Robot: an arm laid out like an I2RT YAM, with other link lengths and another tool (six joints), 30 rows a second.
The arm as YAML. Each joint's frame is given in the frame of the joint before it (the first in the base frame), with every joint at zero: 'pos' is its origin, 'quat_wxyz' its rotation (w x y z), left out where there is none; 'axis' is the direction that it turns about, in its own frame. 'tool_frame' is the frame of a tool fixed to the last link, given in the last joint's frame.
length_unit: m
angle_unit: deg
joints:
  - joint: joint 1
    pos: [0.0, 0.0, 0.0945]
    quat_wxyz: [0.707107, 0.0, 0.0, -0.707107]
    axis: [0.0, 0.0, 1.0]
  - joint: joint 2
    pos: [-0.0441, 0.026, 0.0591]
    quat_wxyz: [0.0, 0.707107, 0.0, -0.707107]
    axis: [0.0, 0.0, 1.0]
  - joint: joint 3
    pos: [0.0, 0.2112, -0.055]
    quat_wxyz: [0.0, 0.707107, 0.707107, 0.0]
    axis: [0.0, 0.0, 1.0]
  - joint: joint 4
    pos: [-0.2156, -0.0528, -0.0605]
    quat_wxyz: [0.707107, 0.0, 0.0, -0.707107]
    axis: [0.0, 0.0, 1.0]
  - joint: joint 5
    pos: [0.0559, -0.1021, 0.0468]
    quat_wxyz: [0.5, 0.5, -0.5, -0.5]
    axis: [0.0, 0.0, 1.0]
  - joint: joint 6
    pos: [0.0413, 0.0, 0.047]
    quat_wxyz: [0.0, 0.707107, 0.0, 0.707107]
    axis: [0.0, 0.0, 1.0]
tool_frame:
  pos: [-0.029, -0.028, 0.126]
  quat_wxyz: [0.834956, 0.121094, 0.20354, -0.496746]
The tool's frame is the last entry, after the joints.
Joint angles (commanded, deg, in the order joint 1, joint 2, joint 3, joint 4, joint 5, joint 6), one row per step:
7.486 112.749 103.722 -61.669 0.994 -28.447
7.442 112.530 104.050 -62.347 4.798 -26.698
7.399 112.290 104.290 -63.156 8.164 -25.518
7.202 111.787 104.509 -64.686 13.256 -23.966
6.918 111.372 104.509 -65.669 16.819 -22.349
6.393 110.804 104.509 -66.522 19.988 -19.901
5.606 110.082 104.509 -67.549 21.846 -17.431
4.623 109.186 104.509 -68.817 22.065 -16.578
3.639 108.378 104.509 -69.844 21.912 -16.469
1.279 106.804 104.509 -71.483 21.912 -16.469
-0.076 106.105 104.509 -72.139 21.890 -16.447
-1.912 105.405 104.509 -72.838 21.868 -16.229
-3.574 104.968 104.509 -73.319 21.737 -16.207
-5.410 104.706 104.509 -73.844 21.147 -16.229
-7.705 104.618 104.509 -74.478 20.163 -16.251
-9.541 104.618 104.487 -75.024 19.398 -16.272
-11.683 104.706 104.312 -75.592 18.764 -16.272
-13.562 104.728 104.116 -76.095 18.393 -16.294
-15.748 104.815 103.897 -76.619 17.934 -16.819
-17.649 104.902 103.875 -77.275 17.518 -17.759
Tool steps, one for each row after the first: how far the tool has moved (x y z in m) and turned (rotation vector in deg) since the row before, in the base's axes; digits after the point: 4 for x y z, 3 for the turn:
-0.0006 -0.0128 0.0033 -2.996 -0.350 -2.947
-0.0018 -0.0111 0.0032 -2.802 -0.168 -2.248
-0.0049 -0.0177 0.0055 -4.379 -0.038 -3.255
-0.0041 -0.0137 0.0045 -2.913 -0.211 -2.858
-0.0042 -0.0146 0.0062 -2.261 -0.755 -3.686
-0.0054 -0.0130 0.0057 -1.034 -0.689 -3.537
-0.0060 -0.0090 0.0042 0.013 0.054 -1.804
-0.0050 -0.0074 0.0034 0.162 0.190 -1.038
-0.0093 -0.0178 0.0076 -0.003 0.065 -2.360
-0.0046 -0.0098 0.0034 0.027 -0.051 -1.368
-0.0058 -0.0132 0.0033 0.076 -0.084 -2.024
-0.0048 -0.0114 0.0018 0.133 0.029 -1.645
-0.0053 -0.0112 -0.0001 0.581 0.226 -1.653
-0.0067 -0.0130 -0.0019 0.999 0.443 -2.009
-0.0059 -0.0102 -0.0021 0.811 0.459 -1.617
-0.0076 -0.0121 -0.0034 0.757 0.704 -1.984
-0.0074 -0.0107 -0.0026 0.506 0.633 -1.771
-0.0084 -0.0119 -0.0033 0.577 0.876 -1.597
-0.0076 -0.0096 -0.0024 0.512 0.944 -0.938

